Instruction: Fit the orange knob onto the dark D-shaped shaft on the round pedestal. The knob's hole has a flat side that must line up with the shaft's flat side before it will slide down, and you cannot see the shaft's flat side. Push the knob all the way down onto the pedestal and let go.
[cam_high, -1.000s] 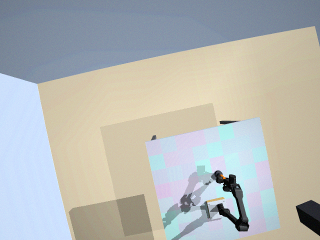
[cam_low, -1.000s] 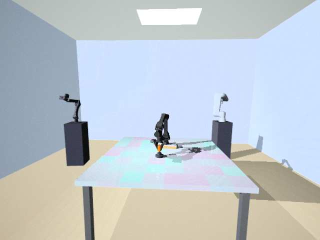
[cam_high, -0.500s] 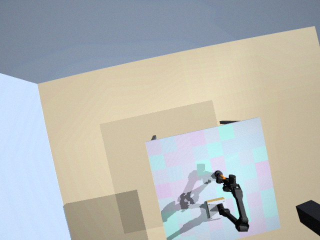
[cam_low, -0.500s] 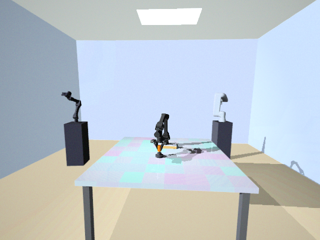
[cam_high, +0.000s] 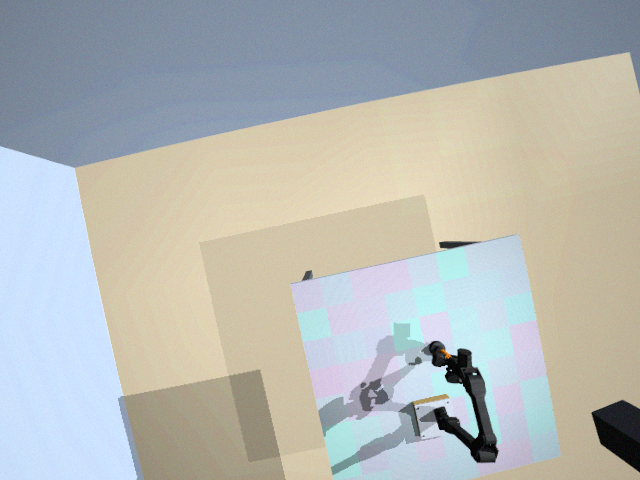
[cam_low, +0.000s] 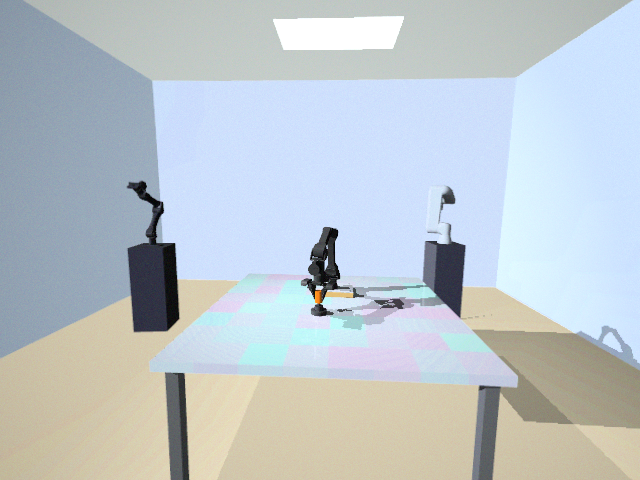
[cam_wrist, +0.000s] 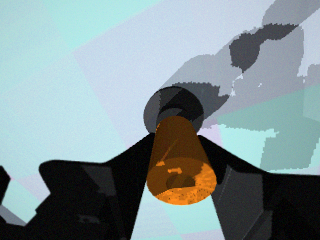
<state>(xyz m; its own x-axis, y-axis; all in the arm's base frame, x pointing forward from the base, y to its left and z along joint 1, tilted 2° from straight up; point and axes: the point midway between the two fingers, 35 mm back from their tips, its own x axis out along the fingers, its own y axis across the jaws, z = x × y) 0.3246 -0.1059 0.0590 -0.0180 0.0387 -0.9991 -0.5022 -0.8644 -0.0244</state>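
My gripper tip is now 20 mm below the orange knob. From my gripper tip the other things lie so: round pedestal: 40 mm below.
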